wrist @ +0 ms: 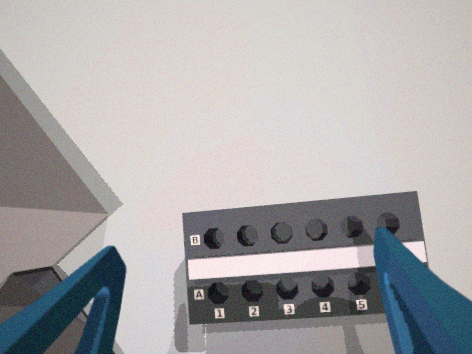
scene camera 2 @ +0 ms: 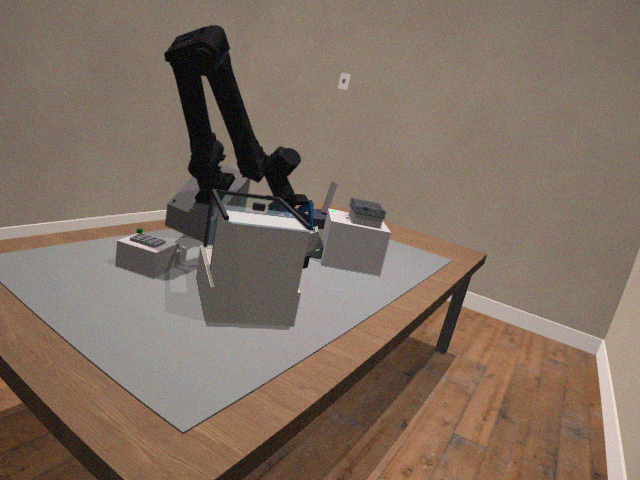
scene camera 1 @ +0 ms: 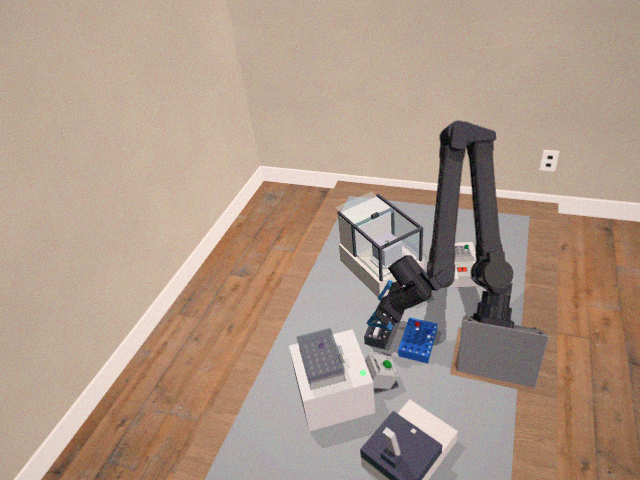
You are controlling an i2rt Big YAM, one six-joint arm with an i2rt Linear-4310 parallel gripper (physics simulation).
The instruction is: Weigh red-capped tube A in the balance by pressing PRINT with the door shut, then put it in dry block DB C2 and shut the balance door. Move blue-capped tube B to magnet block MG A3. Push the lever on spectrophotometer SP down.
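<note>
My gripper (scene camera 1: 384, 312) (wrist: 240, 248) is open and empty above the black magnet block (scene camera 1: 376, 338) (wrist: 300, 205). In the wrist view, the right finger covers A6; A1 to A5 and row B hold no tubes. A red-capped tube (scene camera 1: 417, 324) stands in the blue rack (scene camera 1: 409, 352). The blue-capped tube cannot be made out. The glass-sided balance (scene camera 1: 361, 271) (scene camera 2: 253, 273) stands behind; a clear pane juts past its rear top edge. A grey block (scene camera 1: 319, 356) (scene camera 2: 367, 209) with a purple dot sits on a white housing. The navy-lidded spectrophotometer (scene camera 1: 413, 446) has its white lever (scene camera 1: 391, 442) raised.
A small unit (scene camera 1: 382, 370) with a green button stands between the white housing (scene camera 1: 341, 405) (scene camera 2: 355, 248) and the rack. A keypad unit (scene camera 1: 463, 279) (scene camera 2: 142, 257) with a green button stands beyond the arm. The grey arm base (scene camera 1: 501, 351) is right of the rack.
</note>
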